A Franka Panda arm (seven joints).
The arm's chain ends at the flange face. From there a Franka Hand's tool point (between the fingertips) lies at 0.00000 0.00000 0.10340 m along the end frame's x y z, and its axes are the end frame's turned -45 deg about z.
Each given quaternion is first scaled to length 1.
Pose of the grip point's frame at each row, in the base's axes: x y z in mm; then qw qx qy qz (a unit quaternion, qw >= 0):
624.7, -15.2, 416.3, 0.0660, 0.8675, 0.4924, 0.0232
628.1, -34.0, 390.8, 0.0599, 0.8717, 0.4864, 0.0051
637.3, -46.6, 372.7, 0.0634, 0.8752, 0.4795, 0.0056
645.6, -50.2, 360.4, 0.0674, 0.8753, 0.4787, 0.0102
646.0, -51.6, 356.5, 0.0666, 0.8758, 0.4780, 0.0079
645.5, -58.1, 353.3, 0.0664, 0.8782, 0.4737, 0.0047
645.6, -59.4, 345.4, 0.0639, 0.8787, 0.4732, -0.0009
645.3, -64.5, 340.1, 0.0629, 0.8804, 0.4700, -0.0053
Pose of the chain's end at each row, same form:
613.8, -5.7, 518.7, 0.0521, 0.9899, 0.1229, 0.0467
621.2, -23.7, 493.5, 0.0534, 0.9915, 0.1158, 0.0276
630.0, -35.7, 475.3, 0.0564, 0.9921, 0.1081, 0.0294
637.1, -39.0, 462.8, 0.0584, 0.9919, 0.1073, 0.0352
638.0, -40.3, 459.0, 0.0585, 0.9921, 0.1065, 0.0328
638.1, -46.5, 455.8, 0.0595, 0.9926, 0.1016, 0.0298
639.5, -47.7, 448.0, 0.0594, 0.9928, 0.1009, 0.0236
640.2, -52.5, 442.7, 0.0601, 0.9933, 0.0973, 0.0192

